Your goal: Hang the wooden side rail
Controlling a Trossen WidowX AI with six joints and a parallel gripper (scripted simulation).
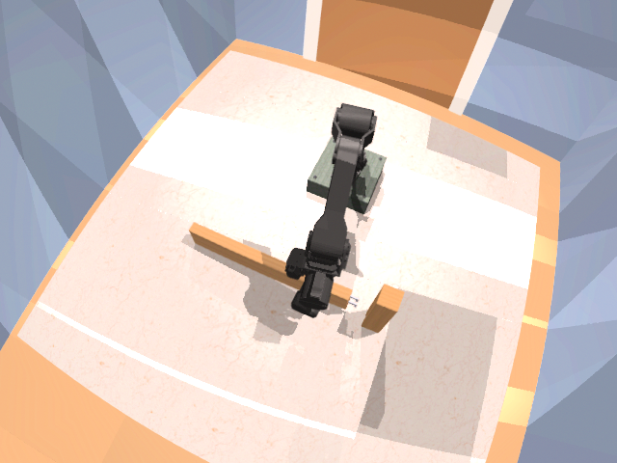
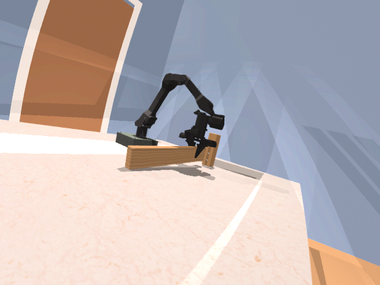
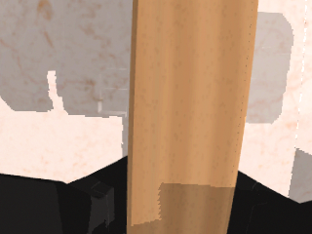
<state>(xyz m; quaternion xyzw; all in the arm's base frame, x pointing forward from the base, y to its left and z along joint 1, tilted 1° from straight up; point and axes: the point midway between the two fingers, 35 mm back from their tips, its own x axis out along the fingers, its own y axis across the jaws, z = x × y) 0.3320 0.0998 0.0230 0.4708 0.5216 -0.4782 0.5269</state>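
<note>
Now: gripper tip 1 cm past the headboard post, 16 cm to the right of it and 4 cm below it.
</note>
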